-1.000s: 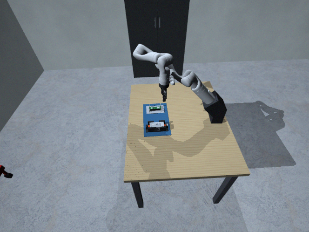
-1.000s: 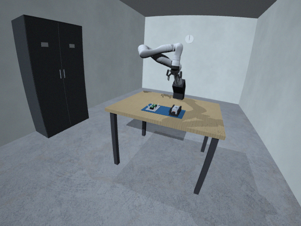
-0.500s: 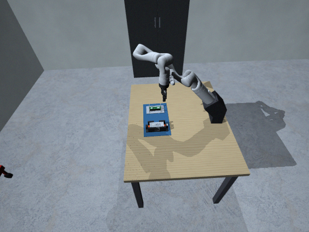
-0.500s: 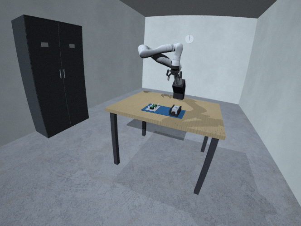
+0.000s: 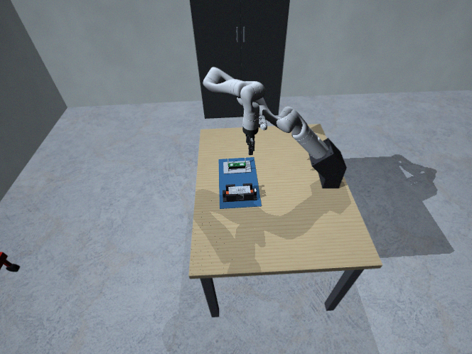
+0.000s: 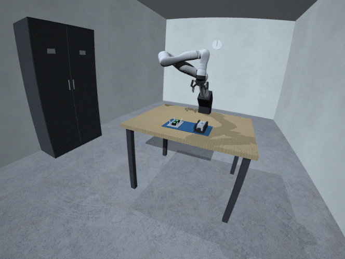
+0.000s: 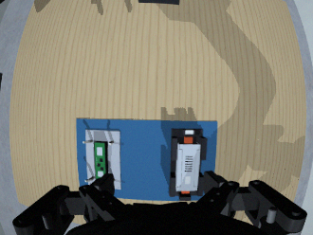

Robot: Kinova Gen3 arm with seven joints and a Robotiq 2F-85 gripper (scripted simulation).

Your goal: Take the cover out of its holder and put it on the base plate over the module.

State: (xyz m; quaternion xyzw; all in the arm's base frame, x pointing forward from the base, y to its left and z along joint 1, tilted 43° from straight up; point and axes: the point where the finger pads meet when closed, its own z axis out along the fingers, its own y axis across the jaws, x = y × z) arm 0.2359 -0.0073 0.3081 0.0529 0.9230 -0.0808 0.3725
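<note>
Now: the light grey cover 7 cm ahead of my hand, 5 cm to the left of it and 26 cm below it.
</note>
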